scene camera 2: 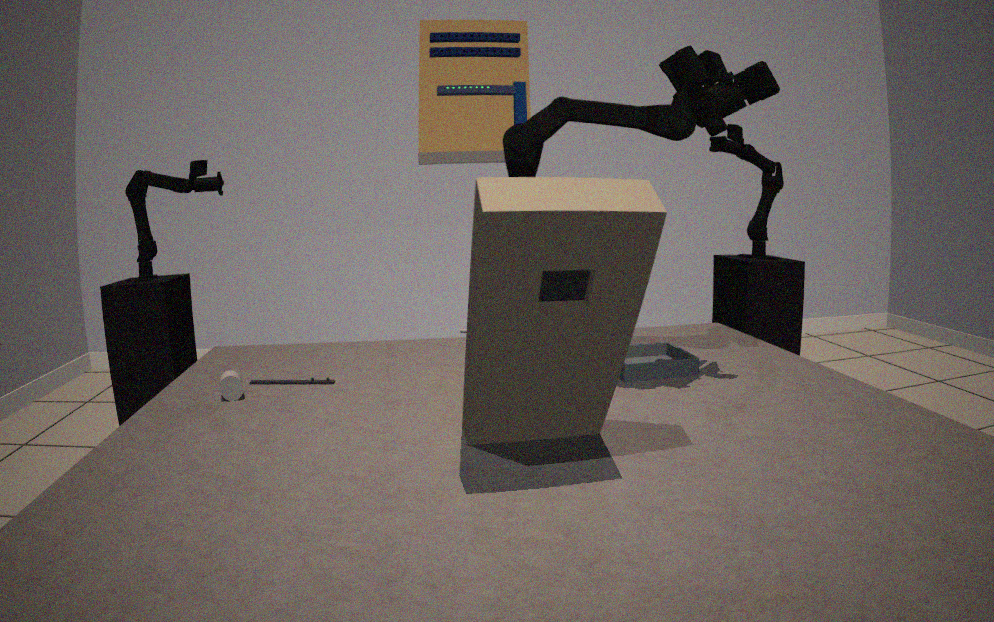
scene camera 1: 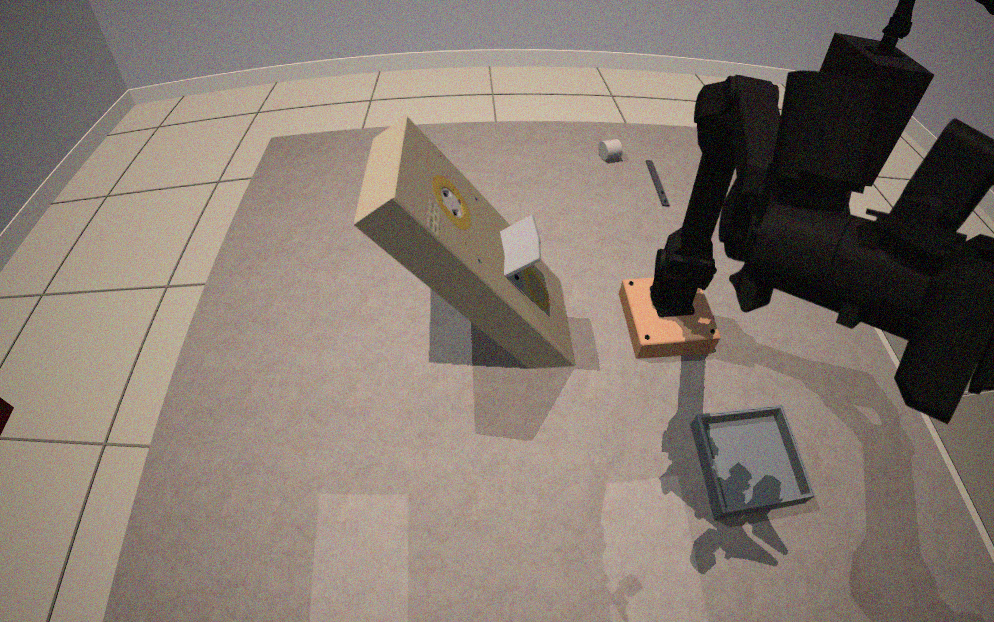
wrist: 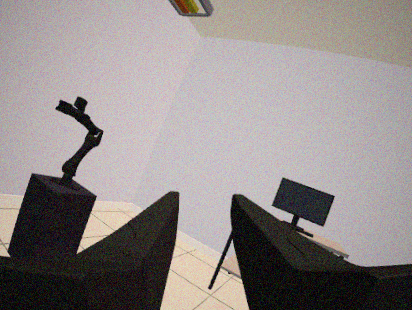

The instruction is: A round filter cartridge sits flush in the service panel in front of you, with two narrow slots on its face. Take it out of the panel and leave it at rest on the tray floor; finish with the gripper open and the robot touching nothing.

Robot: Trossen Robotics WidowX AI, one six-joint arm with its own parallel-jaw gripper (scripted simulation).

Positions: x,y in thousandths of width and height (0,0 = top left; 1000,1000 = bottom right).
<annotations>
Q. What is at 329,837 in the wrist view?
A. My gripper.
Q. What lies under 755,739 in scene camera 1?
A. A grey tray.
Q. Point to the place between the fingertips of my gripper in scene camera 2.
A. At 750,142
</annotations>
